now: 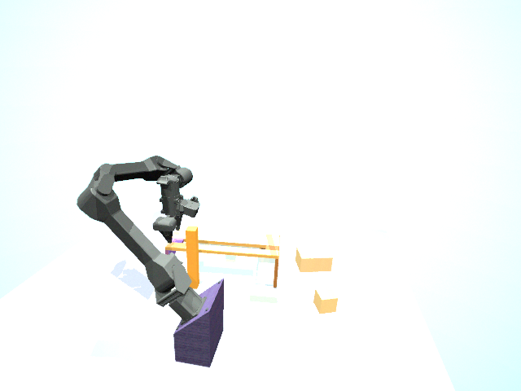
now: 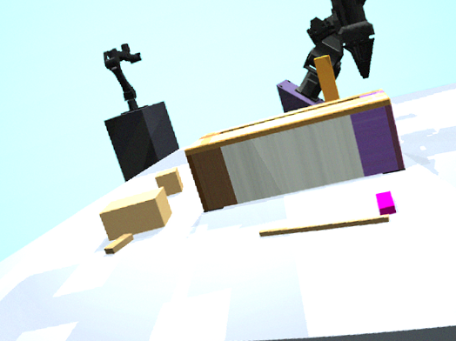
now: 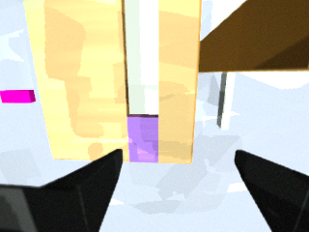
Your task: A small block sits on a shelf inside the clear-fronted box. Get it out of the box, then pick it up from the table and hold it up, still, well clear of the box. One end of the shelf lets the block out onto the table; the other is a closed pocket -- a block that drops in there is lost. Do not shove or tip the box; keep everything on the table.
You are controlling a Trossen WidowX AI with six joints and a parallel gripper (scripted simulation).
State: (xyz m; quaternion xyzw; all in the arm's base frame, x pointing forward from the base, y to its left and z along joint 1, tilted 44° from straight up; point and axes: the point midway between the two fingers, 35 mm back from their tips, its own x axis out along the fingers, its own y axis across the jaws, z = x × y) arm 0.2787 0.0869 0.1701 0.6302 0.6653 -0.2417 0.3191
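Right now the tan block is 50 mm ahead of my gripper tip, 180 mm to the right of it and 80 mm below it. Round my gripper tip: orange bar: 30 mm behind, 80 mm to the right, 50 mm below; thin wooden stick: 320 mm ahead, 80 mm to the right, 160 mm below; box: 40 mm ahead, 160 mm to the right, 100 mm below.
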